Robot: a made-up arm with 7 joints.
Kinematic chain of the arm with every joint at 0, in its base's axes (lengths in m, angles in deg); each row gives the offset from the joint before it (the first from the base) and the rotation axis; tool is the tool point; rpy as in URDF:
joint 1: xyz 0 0 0.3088 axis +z
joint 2: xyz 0 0 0 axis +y
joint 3: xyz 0 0 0.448 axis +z
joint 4: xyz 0.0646 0 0 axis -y
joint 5: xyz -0.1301 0 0.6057 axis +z
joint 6: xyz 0 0 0 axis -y
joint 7: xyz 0.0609 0 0 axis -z
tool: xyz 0 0 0 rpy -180 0 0
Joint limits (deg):
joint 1: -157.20..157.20
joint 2: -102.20..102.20
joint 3: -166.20..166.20
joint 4: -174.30..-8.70
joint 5: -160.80..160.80
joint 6: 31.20..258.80
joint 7: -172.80..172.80
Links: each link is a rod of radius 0.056 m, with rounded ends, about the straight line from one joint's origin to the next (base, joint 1, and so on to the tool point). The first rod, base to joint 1, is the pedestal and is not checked.
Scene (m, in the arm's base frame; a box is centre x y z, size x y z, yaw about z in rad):
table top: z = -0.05
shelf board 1: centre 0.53 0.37 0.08 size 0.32 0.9 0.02 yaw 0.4
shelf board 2: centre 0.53 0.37 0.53 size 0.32 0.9 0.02 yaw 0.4
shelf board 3: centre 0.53 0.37 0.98 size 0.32 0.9 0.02 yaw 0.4
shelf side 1: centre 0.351 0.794 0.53 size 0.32 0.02 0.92 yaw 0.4
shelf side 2: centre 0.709 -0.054 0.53 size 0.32 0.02 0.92 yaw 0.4
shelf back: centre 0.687 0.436 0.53 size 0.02 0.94 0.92 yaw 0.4
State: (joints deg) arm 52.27 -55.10 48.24 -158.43 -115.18 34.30 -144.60
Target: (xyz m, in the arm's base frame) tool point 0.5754 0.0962 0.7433
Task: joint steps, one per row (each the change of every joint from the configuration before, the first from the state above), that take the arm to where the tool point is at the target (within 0.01 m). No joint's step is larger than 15 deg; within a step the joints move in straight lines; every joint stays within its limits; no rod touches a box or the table.
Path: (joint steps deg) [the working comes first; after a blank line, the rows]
Joints at the target: 12.75 -18.14 0.85 -122.49 -117.24 36.89 -144.60
Straight joint move there: clear.

1: -9.88 9.24 -11.85 8.99 -0.51 0.65 0.00
2: -9.88 9.24 -11.85 8.98 -0.52 0.64 0.00
3: -9.88 9.24 -11.84 8.99 -0.51 0.65 0.00
4: -9.88 9.24 -11.85 8.98 -0.52 0.65 0.00

